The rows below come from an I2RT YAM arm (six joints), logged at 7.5 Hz.
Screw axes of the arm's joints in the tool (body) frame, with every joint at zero. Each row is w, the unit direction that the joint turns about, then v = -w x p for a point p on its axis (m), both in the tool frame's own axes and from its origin. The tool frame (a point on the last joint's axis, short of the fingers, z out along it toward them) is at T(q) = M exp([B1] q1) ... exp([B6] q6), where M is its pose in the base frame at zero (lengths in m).
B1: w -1 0 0 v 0 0.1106 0
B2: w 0 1 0 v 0.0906 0 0.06
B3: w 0 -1 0 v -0.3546 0 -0.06
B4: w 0 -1 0 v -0.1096 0 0
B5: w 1 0 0 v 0 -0.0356 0
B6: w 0 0 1 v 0 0 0
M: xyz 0.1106 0 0.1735 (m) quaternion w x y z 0.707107 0 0.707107 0
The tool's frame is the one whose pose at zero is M.
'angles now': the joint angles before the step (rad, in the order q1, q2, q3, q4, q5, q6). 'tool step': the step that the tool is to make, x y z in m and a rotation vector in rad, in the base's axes. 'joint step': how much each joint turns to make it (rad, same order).
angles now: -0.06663, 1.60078, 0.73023, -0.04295, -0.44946, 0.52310
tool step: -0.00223, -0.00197, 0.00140, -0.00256, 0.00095, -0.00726
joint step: -0.00693, -0.01190, -0.00484, -0.00848, 0.00227, -0.00149
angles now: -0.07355, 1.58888, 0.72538, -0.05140, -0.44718, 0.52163
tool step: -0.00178, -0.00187, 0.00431, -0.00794, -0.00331, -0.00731
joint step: -0.00607, -0.01868, 0.00173, -0.01826, 0.00683, -0.00410
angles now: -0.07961, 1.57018, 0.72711, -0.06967, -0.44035, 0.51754
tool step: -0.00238, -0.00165, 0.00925, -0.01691, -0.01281, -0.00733
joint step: -0.00476, -0.03474, 0.00743, -0.03159, 0.01404, -0.00849
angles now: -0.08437, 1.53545, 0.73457, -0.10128, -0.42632, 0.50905
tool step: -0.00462, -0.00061, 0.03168, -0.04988, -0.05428, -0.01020
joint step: 0.00133, -0.09702, 0.04198, -0.08931, 0.04210, -0.02176
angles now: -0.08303, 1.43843, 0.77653, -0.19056, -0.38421, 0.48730
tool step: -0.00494, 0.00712, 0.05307, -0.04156, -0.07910, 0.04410
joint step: 0.02543, -0.10634, 0.11685, -0.15648, 0.01346, -0.04104
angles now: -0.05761, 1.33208, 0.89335, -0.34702, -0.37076, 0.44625
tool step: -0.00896, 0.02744, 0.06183, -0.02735, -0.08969, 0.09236
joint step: 0.10203, -0.07479, 0.16723, -0.15712, 0.02516, -0.01409
